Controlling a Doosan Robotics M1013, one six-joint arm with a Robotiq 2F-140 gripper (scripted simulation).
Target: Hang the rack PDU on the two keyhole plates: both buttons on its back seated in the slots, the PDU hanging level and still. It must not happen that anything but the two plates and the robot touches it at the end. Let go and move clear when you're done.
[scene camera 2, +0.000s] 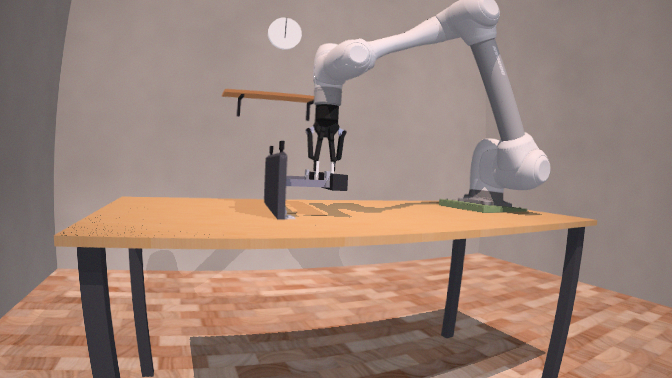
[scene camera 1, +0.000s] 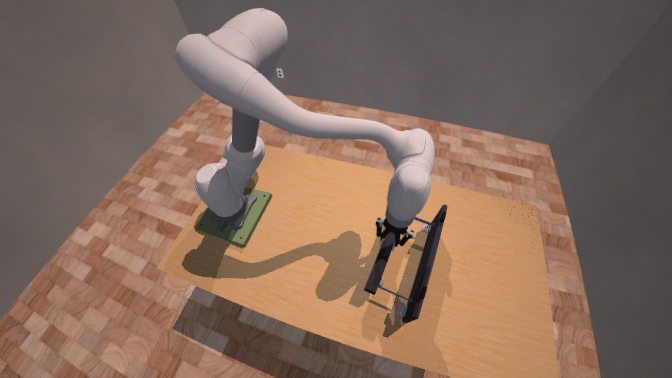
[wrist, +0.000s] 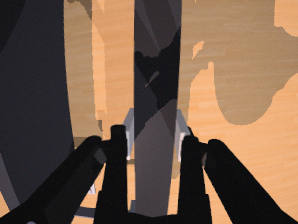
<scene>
I see my gripper (scene camera 2: pixel 323 182), a rack PDU (scene camera 1: pixel 372 284) and a dark upright panel (wrist: pixel 43 132).
My gripper is seen too in the wrist view (wrist: pixel 154 119).
</scene>
